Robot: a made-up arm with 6 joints. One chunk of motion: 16 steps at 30 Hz.
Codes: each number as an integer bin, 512 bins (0 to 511) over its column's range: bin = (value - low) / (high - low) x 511, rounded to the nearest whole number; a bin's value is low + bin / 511 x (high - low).
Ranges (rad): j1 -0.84..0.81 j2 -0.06..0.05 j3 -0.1..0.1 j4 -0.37..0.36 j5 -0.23..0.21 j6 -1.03..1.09
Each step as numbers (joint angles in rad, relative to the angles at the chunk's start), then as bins.
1 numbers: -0.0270 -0.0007 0.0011 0.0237 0.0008 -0.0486
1 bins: 252 275 258 276 268 237
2 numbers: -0.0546 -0.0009 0.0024 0.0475 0.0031 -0.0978
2 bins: 243 275 262 292 271 225
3 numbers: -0.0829 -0.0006 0.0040 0.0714 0.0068 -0.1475
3 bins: 234 276 266 309 275 213
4 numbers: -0.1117 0.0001 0.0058 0.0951 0.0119 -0.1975
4 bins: 226 279 270 326 281 201
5 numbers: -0.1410 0.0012 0.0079 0.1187 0.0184 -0.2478
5 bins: 216 284 276 342 288 189
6 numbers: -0.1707 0.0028 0.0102 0.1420 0.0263 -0.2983
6 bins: 207 292 282 358 298 176
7 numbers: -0.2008 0.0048 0.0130 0.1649 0.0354 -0.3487
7 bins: 198 301 289 374 308 164
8 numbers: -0.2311 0.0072 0.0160 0.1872 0.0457 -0.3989
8 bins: 189 312 296 390 320 152
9 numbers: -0.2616 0.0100 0.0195 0.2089 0.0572 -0.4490
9 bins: 179 325 305 405 334 140
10 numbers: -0.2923 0.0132 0.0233 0.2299 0.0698 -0.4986
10 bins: 170 340 315 420 348 128
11 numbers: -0.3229 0.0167 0.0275 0.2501 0.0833 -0.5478
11 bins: 160 356 326 434 364 116
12 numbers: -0.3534 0.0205 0.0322 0.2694 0.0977 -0.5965
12 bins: 151 374 338 448 381 104
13 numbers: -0.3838 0.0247 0.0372 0.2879 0.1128 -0.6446
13 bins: 141 393 351 461 398 93
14 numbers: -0.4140 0.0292 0.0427 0.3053 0.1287 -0.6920
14 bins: 132 414 365 473 417 81
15 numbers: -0.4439 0.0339 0.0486 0.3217 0.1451 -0.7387
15 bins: 123 436 380 484 436 70
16 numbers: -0.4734 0.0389 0.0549 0.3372 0.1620 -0.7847
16 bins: 114 459 396 495 455 59
